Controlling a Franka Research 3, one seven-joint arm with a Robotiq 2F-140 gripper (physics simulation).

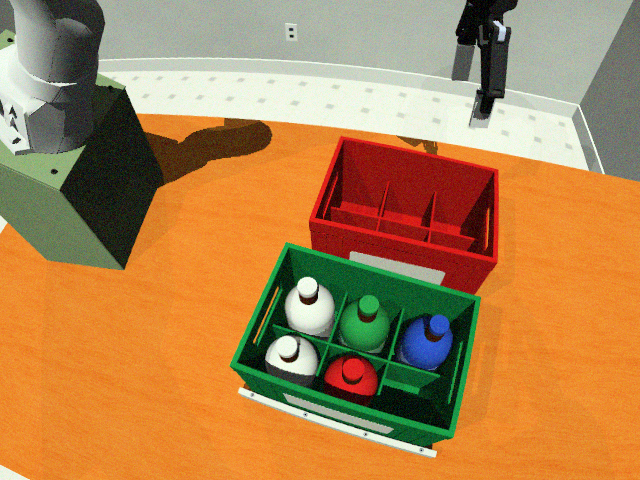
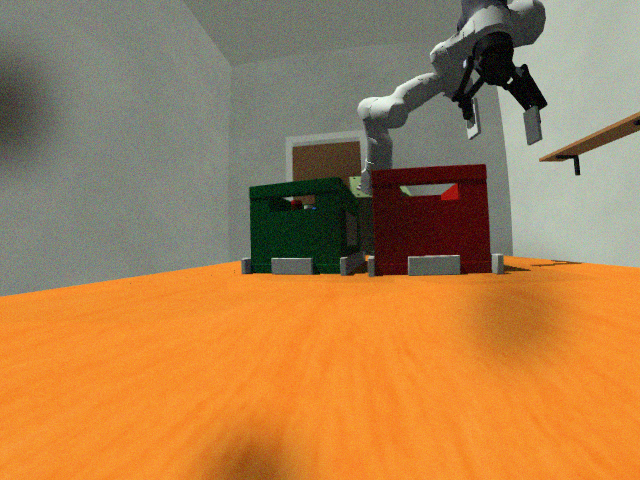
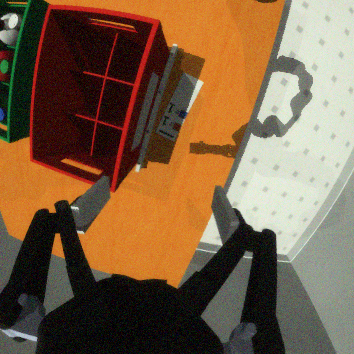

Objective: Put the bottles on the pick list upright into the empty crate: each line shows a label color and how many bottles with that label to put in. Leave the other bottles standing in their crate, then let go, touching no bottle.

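Observation:
The green crate (image 1: 248,365) (image 2: 294,237) (image 3: 22,120) holds upright bottles: two white bottles (image 1: 310,311) (image 1: 292,361), a green bottle (image 1: 364,330), a red bottle (image 1: 351,379) and a blue bottle (image 1: 424,346). Its front right compartment has no bottle. The red crate (image 1: 330,240) (image 2: 429,232) (image 3: 50,100) is divided, and no bottle shows in it. The pick list (image 3: 180,105) lies beyond the red crate, with a blue mark and a red mark on separate lines; its counts are too small to read surely. My gripper (image 1: 470,99) (image 2: 503,135) (image 3: 160,191) is open and empty, high beyond the red crate.
The crates stand close together on the orange table (image 1: 180,335) (image 2: 320,361). Pale strips (image 1: 336,422) (image 2: 434,265) (image 3: 156,107) edge them. The green robot base (image 1: 93,217) stands at the left. A wooden shelf (image 2: 594,142) is on the right wall.

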